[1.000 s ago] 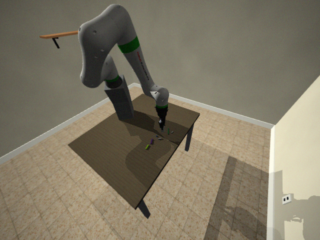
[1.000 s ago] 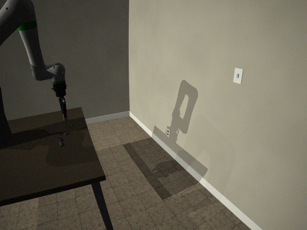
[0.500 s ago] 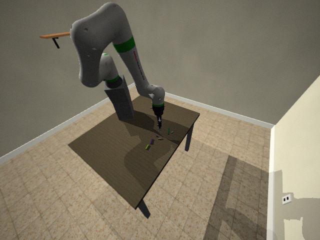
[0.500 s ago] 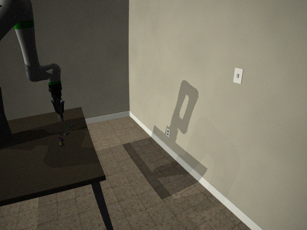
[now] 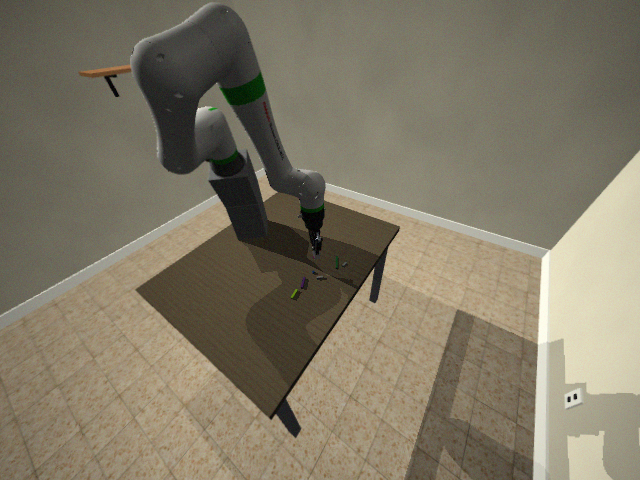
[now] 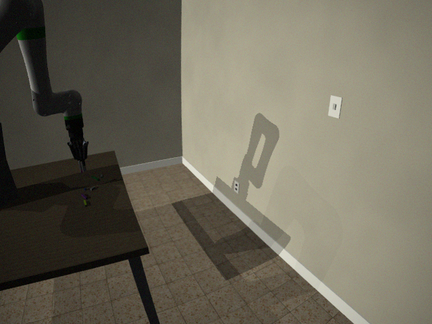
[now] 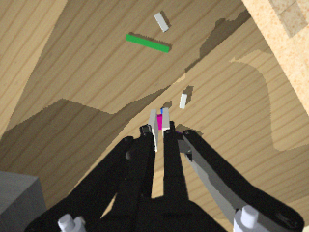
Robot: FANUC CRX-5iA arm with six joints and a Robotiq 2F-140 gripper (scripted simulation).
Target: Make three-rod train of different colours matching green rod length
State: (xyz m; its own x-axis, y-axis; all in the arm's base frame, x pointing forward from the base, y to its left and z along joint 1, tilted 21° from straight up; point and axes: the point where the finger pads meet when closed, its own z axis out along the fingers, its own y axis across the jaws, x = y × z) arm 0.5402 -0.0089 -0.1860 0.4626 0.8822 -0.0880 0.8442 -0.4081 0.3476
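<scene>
Now: hand 1 cm past the blue rod, 2 cm to the left of it and 13 cm above it. Also, from my hand: magenta rod (3 cm below); then green rod (4 cm ahead, 10 cm to the left, 13 cm below); then purple rod (1 cm behind, 10 cm to the right, 13 cm below).
</scene>
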